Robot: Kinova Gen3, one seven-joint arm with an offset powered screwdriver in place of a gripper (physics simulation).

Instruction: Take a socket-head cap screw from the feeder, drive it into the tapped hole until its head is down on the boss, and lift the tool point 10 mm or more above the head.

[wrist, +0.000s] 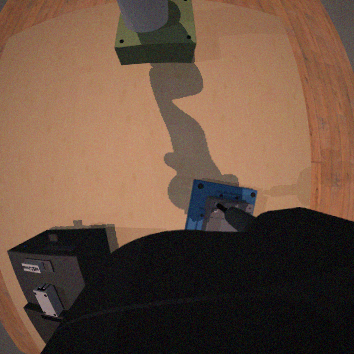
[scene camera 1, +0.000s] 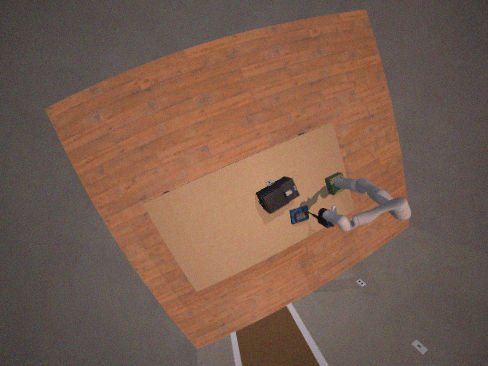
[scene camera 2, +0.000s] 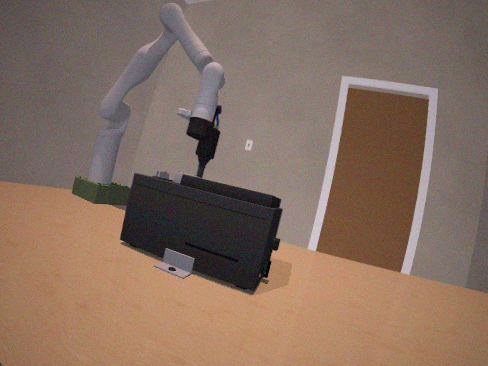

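My screwdriver (scene camera 1: pixel 310 214) (scene camera 2: pixel 200 173) (wrist: pixel 220 206) points down with its tip over the grey block (wrist: pixel 214 218) on the blue base plate (scene camera 1: pixel 293 218) (wrist: pixel 196 198). In the wrist view the tip overlaps the block's upper part; whether it touches is too small to tell. In scene camera 2 the tip and the plate are hidden behind the black box (scene camera 1: pixel 276 196) (scene camera 2: pixel 195 225) (wrist: pixel 50 270), which looks like the feeder and stands beside the plate. The tapped hole, its boss and any screw at the tip cannot be made out.
The arm's green base block (scene camera 1: pixel 330 185) (scene camera 2: pixel 90 191) (wrist: pixel 155 54) stands on the tan mat (scene camera 1: pixel 200 240) (wrist: pixel 75 125). A small grey bracket (scene camera 2: pixel 179 262) sits at the black box's foot. A silver block (wrist: pixel 48 301) is on the box's side. The dark tool body covers much of the wrist view.
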